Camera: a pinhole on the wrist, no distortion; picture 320 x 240 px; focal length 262.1 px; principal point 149.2 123.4 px. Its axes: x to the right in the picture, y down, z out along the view. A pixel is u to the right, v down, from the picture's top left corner.
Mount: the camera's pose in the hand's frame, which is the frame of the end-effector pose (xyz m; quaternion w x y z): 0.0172 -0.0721 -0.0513 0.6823 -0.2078 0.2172 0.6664
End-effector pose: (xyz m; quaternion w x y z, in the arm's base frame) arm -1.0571 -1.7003 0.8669 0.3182 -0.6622 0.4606 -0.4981
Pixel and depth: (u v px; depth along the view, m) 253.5 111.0 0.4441
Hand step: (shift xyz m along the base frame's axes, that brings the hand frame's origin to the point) 0.1094 -0.1761 -0.3328
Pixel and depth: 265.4 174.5 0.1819
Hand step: 0.0192 -0.0266 -0.1077
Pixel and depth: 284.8 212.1 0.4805
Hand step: 0.0604 -0.0388 -0.4706
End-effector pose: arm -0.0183 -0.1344 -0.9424 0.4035 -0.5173 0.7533 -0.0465
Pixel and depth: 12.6 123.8 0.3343
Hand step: 0.2260 0.0849 -0.2160
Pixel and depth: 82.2 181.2 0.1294
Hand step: 0.0678 0.0221 -0.0324
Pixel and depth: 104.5 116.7 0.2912
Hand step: 0.0974 0.0757 -0.1873
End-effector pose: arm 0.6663 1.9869 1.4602 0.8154 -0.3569 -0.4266 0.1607
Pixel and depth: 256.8 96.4 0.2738
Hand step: -0.0496 0.2003 -0.0547
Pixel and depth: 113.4 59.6 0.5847
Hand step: -0.2758 0.4408 0.1392
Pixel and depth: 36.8 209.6 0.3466
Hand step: -0.3119 0.0946 0.0622
